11 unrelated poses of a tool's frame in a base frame.
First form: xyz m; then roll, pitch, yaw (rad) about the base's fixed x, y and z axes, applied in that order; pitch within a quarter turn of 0, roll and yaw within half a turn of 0.
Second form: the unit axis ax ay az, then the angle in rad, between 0 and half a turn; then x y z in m. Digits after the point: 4 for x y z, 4 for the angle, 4 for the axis.
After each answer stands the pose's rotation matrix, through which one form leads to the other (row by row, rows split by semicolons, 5 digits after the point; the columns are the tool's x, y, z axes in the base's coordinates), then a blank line. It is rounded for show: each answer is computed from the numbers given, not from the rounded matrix.
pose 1, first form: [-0.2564, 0.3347, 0.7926, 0.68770, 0.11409, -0.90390]
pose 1, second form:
[0.5964, -0.1805, -0.7821, 1.1574, -0.2564, 0.3347, 0.7926]
0.61453 0.65185 -0.44435; -0.78064 0.42118 -0.46175; -0.11384 0.63063 0.76768

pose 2, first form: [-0.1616, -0.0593, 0.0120, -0.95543, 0.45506, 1.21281]
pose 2, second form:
[-0.6358, -0.1195, 0.7625, 1.7217, -0.1616, -0.0593, 0.0120]
0.31473 -0.66641 -0.67590; 0.84129 -0.13388 0.52374; -0.43952 -0.73346 0.51851

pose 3, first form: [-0.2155, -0.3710, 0.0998, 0.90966, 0.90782, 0.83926]
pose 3, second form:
[0.3460, 0.9002, 0.2646, 1.2334, -0.2155, -0.3710, 0.0998]
0.41114 -0.04135 0.91063; 0.45800 0.87310 -0.16713; -0.78816 0.48578 0.37790

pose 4, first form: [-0.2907, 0.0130, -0.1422, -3.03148, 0.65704, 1.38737]
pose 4, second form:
[0.7484, 0.5989, -0.2850, 2.8082, -0.2907, 0.0130, -0.1422]
0.14442 0.96503 -0.21878; 0.77852 -0.24729 -0.57685; -0.61078 -0.08701 -0.78701

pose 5, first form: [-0.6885, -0.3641, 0.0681, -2.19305, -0.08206, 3.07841]
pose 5, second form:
[-0.0094, -0.8902, 0.4555, 3.0398, -0.6885, -0.3641, 0.0681]
-0.99465 -0.02967 -0.09899; 0.06293 0.58591 -0.80793; 0.08197 -0.80983 -0.58091

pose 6, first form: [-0.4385, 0.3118, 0.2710, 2.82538, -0.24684, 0.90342]
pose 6, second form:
[0.8936, 0.4119, 0.1783, 2.9663, -0.4385, 0.3118, 0.2710]
0.60017 0.69948 0.38798; 0.76164 -0.64792 -0.01007; 0.24434 0.30154 -0.92161

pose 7, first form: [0.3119, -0.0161, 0.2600, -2.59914, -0.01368, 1.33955]
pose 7, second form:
[-0.7721, -0.6138, 0.1650, 2.7100, 0.3119, -0.0161, 0.2600]
0.22917 0.83527 -0.49981; 0.97329 -0.18942 0.12972; 0.01368 -0.51619 -0.85636

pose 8, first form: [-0.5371, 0.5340, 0.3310, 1.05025, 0.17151, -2.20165]
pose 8, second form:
[0.3123, -0.4399, -0.8420, 2.4219, -0.5371, 0.5340, 0.3310]
-0.58118 0.31429 -0.75063; -0.79568 -0.41292 0.44316; -0.17067 0.85482 0.49006

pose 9, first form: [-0.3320, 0.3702, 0.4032, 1.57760, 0.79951, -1.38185]
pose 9, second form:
[0.7172, -0.2168, -0.6623, 2.4811, -0.3320, 0.3702, 0.4032]
0.13092 0.12799 -0.98310; -0.68465 -0.70552 -0.18303; -0.71701 0.69704 -0.00474

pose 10, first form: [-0.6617, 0.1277, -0.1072, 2.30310, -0.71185, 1.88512]
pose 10, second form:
[-0.6183, -0.6097, -0.4960, 3.0751, -0.6617, 0.1277, -0.1072]
-0.23409 0.78601 0.57217; 0.72006 -0.25526 0.64526; 0.65324 0.56305 -0.50622

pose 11, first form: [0.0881, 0.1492, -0.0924, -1.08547, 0.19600, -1.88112]
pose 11, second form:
[-0.2801, 0.5533, -0.7844, 1.9935, 0.0881, 0.1492, -0.0924]
-0.29952 0.49682 0.81453; -0.93400 0.02158 -0.35661; -0.19475 -0.86759 0.45757

